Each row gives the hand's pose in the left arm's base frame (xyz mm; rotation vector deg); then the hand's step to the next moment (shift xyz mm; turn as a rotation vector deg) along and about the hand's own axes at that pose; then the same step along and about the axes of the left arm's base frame.
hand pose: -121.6 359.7 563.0 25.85 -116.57 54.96
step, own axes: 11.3 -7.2 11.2 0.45 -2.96 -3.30
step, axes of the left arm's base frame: -8.3 -12.9 8.3 3.26 0.62 2.97
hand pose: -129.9 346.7 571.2 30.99 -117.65 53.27
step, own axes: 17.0 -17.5 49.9 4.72 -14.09 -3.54
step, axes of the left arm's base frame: -23.4 -50.4 0.7 8.00 -6.53 11.25
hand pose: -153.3 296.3 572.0 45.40 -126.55 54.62
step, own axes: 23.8 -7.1 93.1 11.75 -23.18 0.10
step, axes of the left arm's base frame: -36.7 -83.0 -32.4 8.93 -16.46 18.02
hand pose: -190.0 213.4 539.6 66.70 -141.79 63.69
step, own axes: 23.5 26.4 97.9 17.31 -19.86 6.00
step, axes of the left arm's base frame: -21.6 -71.4 -72.6 3.57 -22.47 14.57
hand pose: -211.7 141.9 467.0 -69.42 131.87 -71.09
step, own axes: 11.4 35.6 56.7 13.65 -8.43 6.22
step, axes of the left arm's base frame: 5.2 -30.8 -60.3 -0.32 -16.48 4.93
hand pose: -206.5 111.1 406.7 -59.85 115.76 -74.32
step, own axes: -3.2 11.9 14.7 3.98 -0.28 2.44
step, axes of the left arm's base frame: 9.0 -2.0 -16.8 -0.33 -4.59 -0.81
